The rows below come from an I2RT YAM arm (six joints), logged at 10 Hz.
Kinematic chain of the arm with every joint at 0, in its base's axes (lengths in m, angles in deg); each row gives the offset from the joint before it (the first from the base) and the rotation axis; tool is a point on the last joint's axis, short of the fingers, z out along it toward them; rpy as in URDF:
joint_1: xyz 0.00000 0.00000 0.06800 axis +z
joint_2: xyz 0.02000 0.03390 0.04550 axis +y
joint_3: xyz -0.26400 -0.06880 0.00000 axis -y
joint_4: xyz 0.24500 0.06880 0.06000 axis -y
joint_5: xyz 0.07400 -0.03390 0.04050 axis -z
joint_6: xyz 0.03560 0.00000 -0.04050 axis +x
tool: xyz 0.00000 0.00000 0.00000 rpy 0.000 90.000 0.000
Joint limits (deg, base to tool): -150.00..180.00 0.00..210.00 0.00..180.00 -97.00..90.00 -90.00..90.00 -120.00..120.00
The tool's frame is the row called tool.
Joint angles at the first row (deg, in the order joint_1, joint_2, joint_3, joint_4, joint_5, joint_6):
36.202, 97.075, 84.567, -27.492, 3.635, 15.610
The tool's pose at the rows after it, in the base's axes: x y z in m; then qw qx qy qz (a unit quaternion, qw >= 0):
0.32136 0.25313 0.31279 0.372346 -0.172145 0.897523 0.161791
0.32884 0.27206 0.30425 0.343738 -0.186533 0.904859 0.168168
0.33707 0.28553 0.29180 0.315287 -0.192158 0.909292 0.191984
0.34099 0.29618 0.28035 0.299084 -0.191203 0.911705 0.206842
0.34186 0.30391 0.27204 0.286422 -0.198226 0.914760 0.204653
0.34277 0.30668 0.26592 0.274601 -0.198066 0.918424 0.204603
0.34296 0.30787 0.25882 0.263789 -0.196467 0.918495 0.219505
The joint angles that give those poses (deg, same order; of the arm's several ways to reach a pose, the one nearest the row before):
38.495, 102.265, 91.881, -31.786, 3.079, 15.414
39.720, 107.092, 96.951, -34.879, 1.416, 15.838
40.092, 111.011, 99.891, -35.599, -2.180, 17.092
40.666, 113.552, 101.060, -35.009, -3.957, 18.516
41.306, 115.411, 102.257, -35.805, -4.257, 18.446
41.451, 116.450, 102.722, -36.457, -4.759, 18.836
41.397, 116.764, 101.590, -35.156, -6.709, 19.672

